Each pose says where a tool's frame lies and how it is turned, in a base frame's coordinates. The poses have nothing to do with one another.
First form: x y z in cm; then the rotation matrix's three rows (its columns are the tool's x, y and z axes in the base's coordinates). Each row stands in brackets.
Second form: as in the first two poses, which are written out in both.
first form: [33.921 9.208 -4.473], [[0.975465 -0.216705 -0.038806], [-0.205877 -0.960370 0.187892], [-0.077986 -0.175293 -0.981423]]
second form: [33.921 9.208 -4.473 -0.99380 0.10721 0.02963 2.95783]
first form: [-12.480 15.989 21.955], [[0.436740 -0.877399 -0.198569], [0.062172 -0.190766 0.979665], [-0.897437 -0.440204 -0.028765]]
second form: [-12.480 15.989 21.955 -0.77148 0.37973 0.51051 1.97294]
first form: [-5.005 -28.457 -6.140], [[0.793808 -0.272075 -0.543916], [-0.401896 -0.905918 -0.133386], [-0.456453 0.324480 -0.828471]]
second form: [-5.005 -28.457 -6.140 0.94623 -0.18075 -0.26829 2.89723]
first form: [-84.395 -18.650 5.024], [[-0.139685 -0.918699 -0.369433], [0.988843 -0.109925 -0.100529], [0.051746 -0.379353 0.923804]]
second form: [-84.395 -18.650 5.024 -0.14130 -0.21344 0.96668 1.73443]
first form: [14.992 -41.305 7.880], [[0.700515 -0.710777 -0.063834], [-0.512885 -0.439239 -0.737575], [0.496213 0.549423 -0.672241]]
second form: [14.992 -41.305 7.880 0.90796 -0.39511 0.13961 2.35390]
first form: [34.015 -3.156 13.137], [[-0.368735 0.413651 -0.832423], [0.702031 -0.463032 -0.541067], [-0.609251 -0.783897 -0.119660]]
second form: [34.015 -3.156 13.137 -0.55427 -0.50940 0.65825 2.92075]
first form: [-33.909 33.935 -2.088], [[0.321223 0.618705 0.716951], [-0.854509 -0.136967 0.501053], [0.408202 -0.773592 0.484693]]
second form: [-33.909 33.935 -2.088 -0.64624 0.15653 -0.74691 1.73709]
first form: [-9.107 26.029 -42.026], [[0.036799 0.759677 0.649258], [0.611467 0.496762 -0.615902], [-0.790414 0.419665 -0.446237]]
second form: [-9.107 26.029 -42.026 0.58191 0.80898 -0.08328 2.04467]
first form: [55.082 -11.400 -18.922], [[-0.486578 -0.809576 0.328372], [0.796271 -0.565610 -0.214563], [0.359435 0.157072 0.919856]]
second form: [55.082 -11.400 -18.922 0.22543 -0.01884 0.97408 2.17264]
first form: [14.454 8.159 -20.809], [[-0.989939 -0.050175 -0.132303], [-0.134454 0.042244 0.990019], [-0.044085 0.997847 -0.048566]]
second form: [14.454 8.159 -20.809 0.06403 -0.72158 -0.68937 3.08043]
